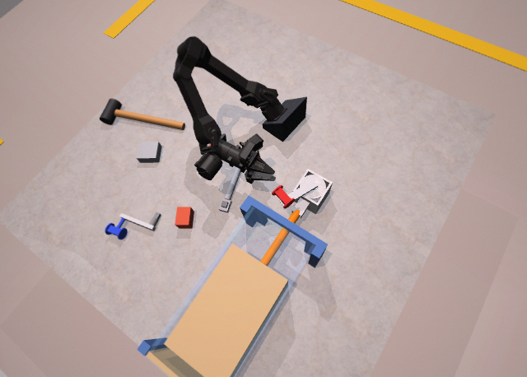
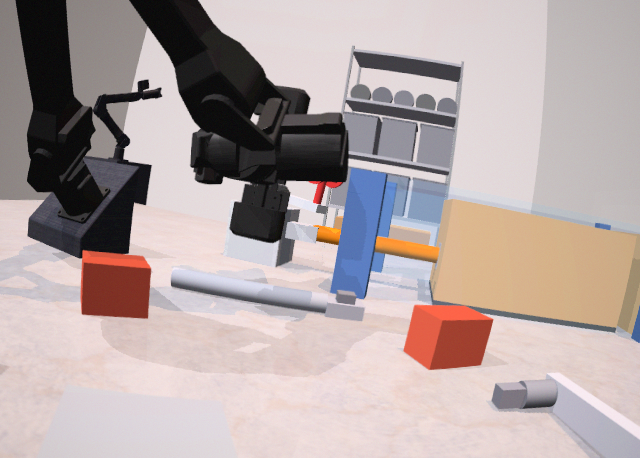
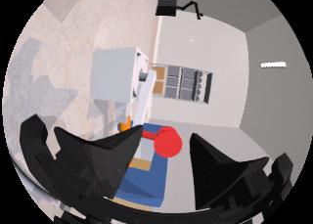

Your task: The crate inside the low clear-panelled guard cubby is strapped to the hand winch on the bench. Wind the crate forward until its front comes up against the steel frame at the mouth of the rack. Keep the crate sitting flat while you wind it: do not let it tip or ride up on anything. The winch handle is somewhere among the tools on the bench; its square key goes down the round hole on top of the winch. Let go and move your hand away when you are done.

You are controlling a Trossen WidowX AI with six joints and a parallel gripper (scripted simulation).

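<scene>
Right now my gripper tip is 7 cm to the right of the crank handle and 4 cm above it. From my gripper tip the other things lie so: frame 11 cm to the left, 9 cm ahead, 4 cm below; then red knob 6 cm to the left, 4 cm ahead, 1 cm below; then grey winch 12 cm below, 9 cm to the left, 8 cm behind.
</scene>
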